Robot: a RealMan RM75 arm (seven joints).
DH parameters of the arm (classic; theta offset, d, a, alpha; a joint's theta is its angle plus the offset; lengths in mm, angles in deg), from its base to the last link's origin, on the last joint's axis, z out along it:
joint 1: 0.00 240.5 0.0 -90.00
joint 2: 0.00 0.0 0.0 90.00
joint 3: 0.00 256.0 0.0 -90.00
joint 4: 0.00 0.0 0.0 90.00
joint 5: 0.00 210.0 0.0 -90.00
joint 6: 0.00 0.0 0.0 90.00
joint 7: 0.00 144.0 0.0 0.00
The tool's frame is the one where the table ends.
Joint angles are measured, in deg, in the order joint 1, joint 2, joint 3, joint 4, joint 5, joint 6, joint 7. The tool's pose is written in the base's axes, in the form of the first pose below.
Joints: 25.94, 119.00, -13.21, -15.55, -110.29, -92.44, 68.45
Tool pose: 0.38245, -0.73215, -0.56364, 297.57; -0.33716, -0.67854, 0.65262, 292.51; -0.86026, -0.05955, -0.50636, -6.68; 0, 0, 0, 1
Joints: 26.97, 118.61, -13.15, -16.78, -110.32, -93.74, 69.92
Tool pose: 0.38688, -0.71344, -0.58424, 292.42; -0.32845, -0.69864, 0.63563, 298.62; -0.86165, -0.05402, -0.50461, 0.80; 0, 0, 0, 1
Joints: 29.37, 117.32, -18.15, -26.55, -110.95, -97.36, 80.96
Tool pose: 0.45391, -0.66043, -0.59817, 278.86; -0.38139, -0.75071, 0.53943, 316.64; -0.80530, -0.01672, -0.59263, 30.70; 0, 0, 0, 1
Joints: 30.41, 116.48, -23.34, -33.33, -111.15, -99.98, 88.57
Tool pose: 0.51512, -0.62391, -0.58770, 266.04; -0.42964, -0.78126, 0.45282, 324.03; -0.74167, 0.01924, -0.67049, 46.40; 0, 0, 0, 1
